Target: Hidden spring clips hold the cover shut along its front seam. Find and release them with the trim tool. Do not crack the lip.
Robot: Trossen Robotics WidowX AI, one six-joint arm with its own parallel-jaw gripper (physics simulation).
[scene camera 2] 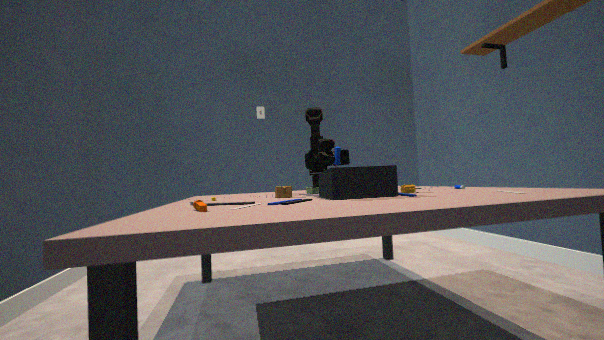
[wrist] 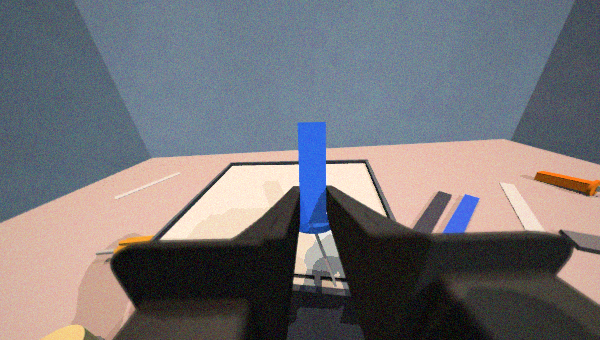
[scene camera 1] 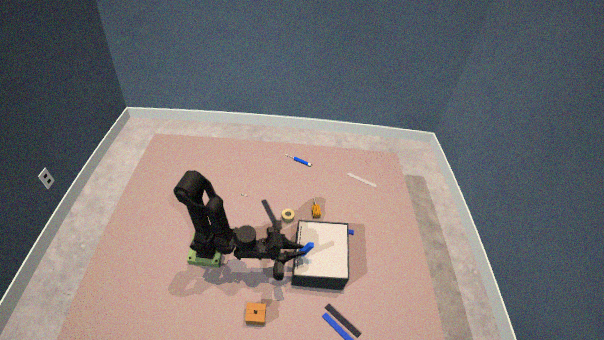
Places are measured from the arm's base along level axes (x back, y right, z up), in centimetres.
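Where they show: gripper, between the fingertips: point(scene camera 2: 336, 158) point(wrist: 312, 192) point(scene camera 1: 304, 249); arm's base, origin of its link: point(scene camera 2: 318, 186) point(scene camera 1: 206, 250).
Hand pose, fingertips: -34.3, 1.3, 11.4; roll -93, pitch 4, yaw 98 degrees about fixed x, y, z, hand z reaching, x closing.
Observation:
Things, the pixels of their centre, and the offset from my fingertips, as dx, dy, dz. "spot": a spot on its surface instead.
- dark box, middle of its body: point(wrist: 286, 226) point(scene camera 1: 320, 253) point(scene camera 2: 355, 182) -6.5, -4.1, -9.3
- pale cover, a spot on its surface: point(wrist: 345, 182) point(scene camera 1: 332, 268) spot: -10.0, +3.4, -5.1
- trim tool, middle of its body: point(wrist: 312, 205) point(scene camera 1: 304, 251) point(scene camera 2: 336, 160) +0.1, +0.0, -0.9
- dark seam line, a spot on its surface: point(wrist: 322, 277) spot: +1.5, +0.5, -6.2
- yellow ring, middle of its body: point(scene camera 1: 288, 215) +6.3, -22.0, -13.1
- orange tool, middle of its body: point(wrist: 128, 249) point(scene camera 2: 412, 188) point(scene camera 1: 315, 207) -4.7, -27.4, -12.8
- dark bar, middle of its body: point(wrist: 432, 212) point(scene camera 2: 297, 201) point(scene camera 1: 342, 320) -15.2, +18.4, -14.1
- blue bar, middle of its body: point(wrist: 461, 217) point(scene camera 1: 339, 330) -14.1, +21.8, -14.1
- orange block, middle of its body: point(scene camera 1: 255, 314) point(scene camera 2: 283, 191) +13.5, +19.1, -12.1
A dark box point(scene camera 1: 320, 282) point(scene camera 2: 360, 181) with a pale cover point(scene camera 1: 330, 262) point(wrist: 345, 182) stands on the table in front of the arm. My gripper point(scene camera 1: 303, 249) point(wrist: 312, 192) is shut on the blue handle of the trim tool point(scene camera 1: 308, 247) point(scene camera 2: 337, 155) point(wrist: 312, 155), above the cover's arm-side edge. The handle sticks up from the fingers, and the thin grey shaft slants down between them. In the wrist view its lower end shows over the dark seam line point(wrist: 322, 277) and near rim. Whether the tip touches is unclear. No clips can be made out.
A yellow ring point(scene camera 1: 288, 219) and an orange tool point(scene camera 1: 316, 210) point(wrist: 132, 242) lie left of the box in the wrist view. A dark bar point(scene camera 1: 343, 320) point(wrist: 433, 212) and a blue bar point(scene camera 1: 337, 327) point(wrist: 462, 214) lie right of it. An orange block point(scene camera 1: 255, 314) point(scene camera 2: 283, 192) stands nearby.

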